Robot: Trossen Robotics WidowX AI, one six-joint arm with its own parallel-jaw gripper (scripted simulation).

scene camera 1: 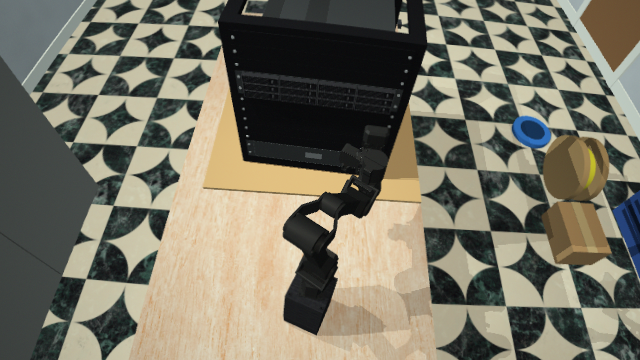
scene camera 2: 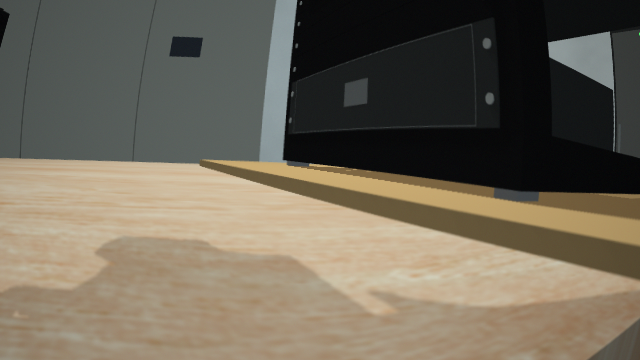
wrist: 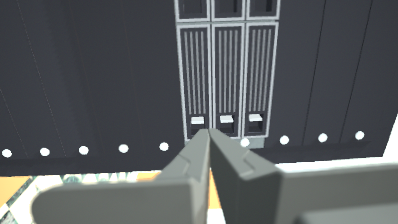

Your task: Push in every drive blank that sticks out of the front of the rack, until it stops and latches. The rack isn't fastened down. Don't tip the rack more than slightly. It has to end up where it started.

Scene:
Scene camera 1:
black rack: 291, 134
tan mat: 226, 170
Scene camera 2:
black rack: 462, 98
tan mat: 585, 229
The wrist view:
my gripper: 207, 136
black rack: 94, 94
drive blank: 227, 40

